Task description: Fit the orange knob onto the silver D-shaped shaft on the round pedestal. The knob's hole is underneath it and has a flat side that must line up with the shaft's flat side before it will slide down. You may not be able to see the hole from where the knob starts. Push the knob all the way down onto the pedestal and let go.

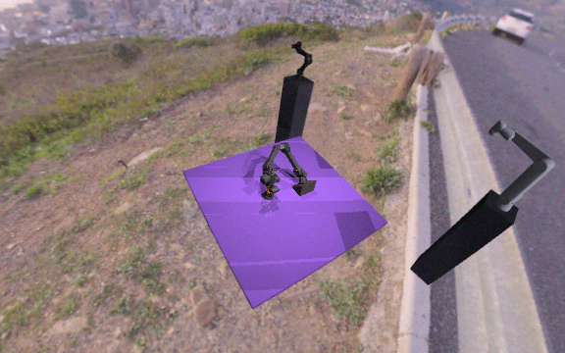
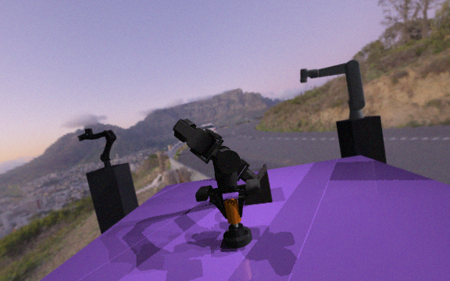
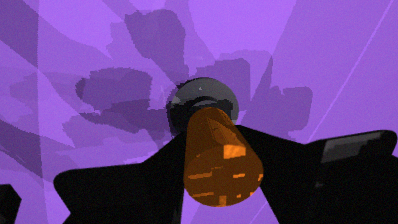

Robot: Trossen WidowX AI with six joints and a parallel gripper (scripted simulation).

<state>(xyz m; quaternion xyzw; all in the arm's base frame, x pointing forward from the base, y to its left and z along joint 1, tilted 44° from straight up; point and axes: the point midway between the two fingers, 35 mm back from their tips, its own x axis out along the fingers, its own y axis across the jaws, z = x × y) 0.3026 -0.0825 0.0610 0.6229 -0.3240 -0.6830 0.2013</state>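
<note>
Now: the orange knob 30 mm above my gripper tip. Round my gripper tip: round pedestal 40 mm below.
</note>
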